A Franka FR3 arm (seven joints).
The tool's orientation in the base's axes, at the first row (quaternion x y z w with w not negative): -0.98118 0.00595 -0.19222 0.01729
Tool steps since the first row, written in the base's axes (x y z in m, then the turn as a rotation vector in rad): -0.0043 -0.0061 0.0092 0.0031 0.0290 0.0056; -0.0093 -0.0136 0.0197 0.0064 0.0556 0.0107; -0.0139 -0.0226 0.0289 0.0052 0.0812 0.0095; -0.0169 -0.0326 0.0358 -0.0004 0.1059 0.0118
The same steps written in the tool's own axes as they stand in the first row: -0.0004 0.0058 -0.0103 0.0045 -0.0292 -0.0031; -0.0009 0.0129 -0.0222 0.0089 -0.0560 -0.0057; -0.0016 0.0216 -0.0327 0.0069 -0.0815 -0.0043; -0.0016 0.0314 -0.0405 0.0021 -0.1063 -0.0077
